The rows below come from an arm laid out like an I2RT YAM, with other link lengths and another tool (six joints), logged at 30 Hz.
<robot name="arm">
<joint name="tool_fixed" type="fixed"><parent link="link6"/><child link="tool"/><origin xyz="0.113 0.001 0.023" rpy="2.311 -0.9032 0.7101"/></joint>
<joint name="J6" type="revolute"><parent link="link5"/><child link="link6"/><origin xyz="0.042 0 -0.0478"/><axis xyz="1 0 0"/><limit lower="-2.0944" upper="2.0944"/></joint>
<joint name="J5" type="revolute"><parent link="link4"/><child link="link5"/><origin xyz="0.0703 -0.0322 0.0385"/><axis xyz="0 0 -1"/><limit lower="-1.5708" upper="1.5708"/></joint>
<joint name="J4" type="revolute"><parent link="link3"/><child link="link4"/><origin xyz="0.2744 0.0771 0.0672"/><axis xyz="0 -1 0"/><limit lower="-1.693" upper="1.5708"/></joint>
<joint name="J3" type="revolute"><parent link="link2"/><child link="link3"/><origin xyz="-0.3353 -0.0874 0"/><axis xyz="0 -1 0"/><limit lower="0" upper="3.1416"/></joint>
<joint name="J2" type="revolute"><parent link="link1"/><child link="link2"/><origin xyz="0.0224 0.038 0.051"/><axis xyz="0 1 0"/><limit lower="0" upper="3.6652"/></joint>
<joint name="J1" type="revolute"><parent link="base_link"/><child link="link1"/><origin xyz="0 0 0.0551"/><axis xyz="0 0 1"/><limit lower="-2.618" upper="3.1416"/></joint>
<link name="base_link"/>
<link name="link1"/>
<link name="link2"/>
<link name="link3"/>
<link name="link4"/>
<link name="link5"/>
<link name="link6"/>
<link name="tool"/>
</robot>
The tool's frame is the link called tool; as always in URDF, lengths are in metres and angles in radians.
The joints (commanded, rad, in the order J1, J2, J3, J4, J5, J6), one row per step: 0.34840 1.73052 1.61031 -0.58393 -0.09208 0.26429; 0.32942 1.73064 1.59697 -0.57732 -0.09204 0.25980; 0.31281 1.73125 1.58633 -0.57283 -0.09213 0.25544; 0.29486 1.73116 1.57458 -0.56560 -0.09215 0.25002; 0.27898 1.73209 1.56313 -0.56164 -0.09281 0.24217; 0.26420 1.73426 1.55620 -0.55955 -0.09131 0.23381; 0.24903 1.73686 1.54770 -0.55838 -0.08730 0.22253; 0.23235 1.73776 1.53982 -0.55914 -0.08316 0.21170; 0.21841 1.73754 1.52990 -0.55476 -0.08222 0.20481; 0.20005 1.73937 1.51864 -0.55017 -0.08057 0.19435; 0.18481 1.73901 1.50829 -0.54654 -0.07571 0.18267; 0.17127 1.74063 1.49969 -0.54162 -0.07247 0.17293; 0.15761 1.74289 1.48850 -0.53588 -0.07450 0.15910; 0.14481 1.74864 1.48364 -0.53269 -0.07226 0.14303; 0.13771 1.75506 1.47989 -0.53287 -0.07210 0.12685; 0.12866 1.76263 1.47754 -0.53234 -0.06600 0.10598
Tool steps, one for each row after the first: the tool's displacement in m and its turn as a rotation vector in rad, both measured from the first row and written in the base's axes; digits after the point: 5 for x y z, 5 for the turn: 0.00301 -0.00963 -0.00499 -0.00537 0.00493 -0.01610; 0.00548 -0.01807 -0.00937 -0.01044 0.00995 -0.02980; 0.00807 -0.02719 -0.01341 -0.01544 0.01249 -0.04419; 0.00991 -0.03521 -0.01840 -0.02287 0.01825 -0.05438; 0.01205 -0.04286 -0.02228 -0.03148 0.02222 -0.06473; 0.01395 -0.05112 -0.02727 -0.04444 0.02781 -0.07531; 0.01535 -0.06035 -0.03143 -0.05694 0.03344 -0.08769; 0.01636 -0.06773 -0.03505 -0.06347 0.03680 -0.09759; 0.01796 -0.07740 -0.04028 -0.07357 0.04239 -0.10991; 0.01871 -0.08600 -0.04415 -0.08606 0.04520 -0.12064; 0.01988 -0.09337 -0.04801 -0.09588 0.04787 -0.12976; 0.02059 -0.09997 -0.05319 -0.10544 0.05263 -0.13220; 0.02240 -0.10654 -0.05773 -0.11925 0.05611 -0.13529; 0.02337 -0.10986 -0.06267 -0.13236 0.06249 -0.13082; 0.02508 -0.11496 -0.06748 -0.15237 0.06646 -0.12923
